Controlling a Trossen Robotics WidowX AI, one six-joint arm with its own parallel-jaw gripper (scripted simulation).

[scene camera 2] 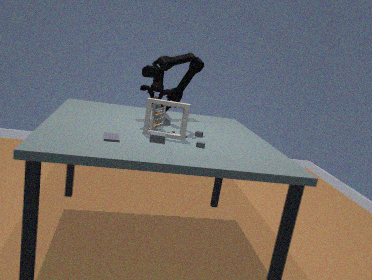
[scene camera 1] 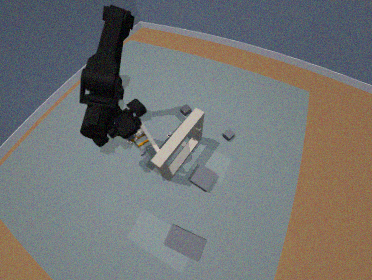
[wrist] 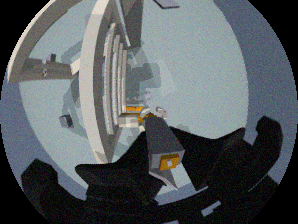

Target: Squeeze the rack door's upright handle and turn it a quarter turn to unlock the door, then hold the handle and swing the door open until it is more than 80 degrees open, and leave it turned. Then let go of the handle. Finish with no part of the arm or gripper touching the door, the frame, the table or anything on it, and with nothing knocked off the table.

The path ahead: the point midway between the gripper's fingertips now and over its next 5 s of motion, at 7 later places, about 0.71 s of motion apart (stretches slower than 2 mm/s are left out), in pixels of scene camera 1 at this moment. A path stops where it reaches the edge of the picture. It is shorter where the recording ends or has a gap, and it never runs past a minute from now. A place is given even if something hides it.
The gripper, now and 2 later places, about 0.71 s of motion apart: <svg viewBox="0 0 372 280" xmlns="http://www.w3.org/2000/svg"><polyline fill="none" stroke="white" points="128,134 119,144 119,145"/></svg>
